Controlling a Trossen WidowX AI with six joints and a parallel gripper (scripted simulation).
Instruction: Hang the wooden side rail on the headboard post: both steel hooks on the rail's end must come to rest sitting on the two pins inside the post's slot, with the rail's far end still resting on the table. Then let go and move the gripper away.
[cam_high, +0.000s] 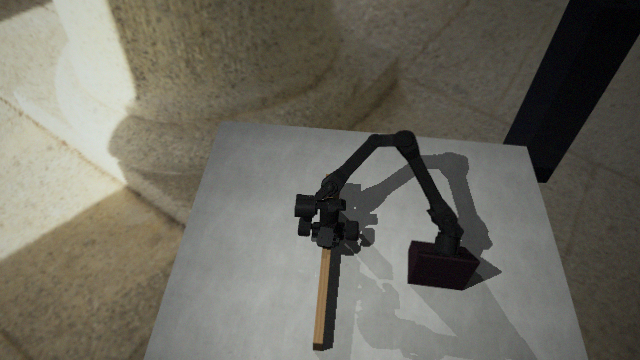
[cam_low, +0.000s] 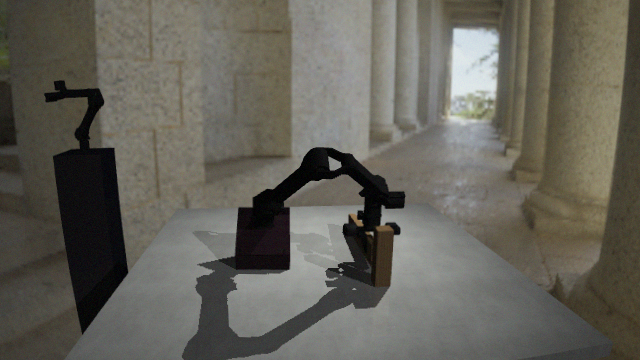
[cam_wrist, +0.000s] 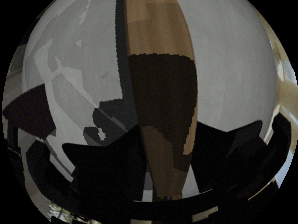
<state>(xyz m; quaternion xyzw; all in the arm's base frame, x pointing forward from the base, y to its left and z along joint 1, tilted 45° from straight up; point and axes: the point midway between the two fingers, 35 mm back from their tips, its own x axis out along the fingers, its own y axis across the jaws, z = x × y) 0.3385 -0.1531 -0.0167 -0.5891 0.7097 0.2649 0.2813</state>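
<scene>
The wooden headboard post is 1 cm behind my gripper tip, 15 cm to the right of it and 4 cm above it.
</scene>
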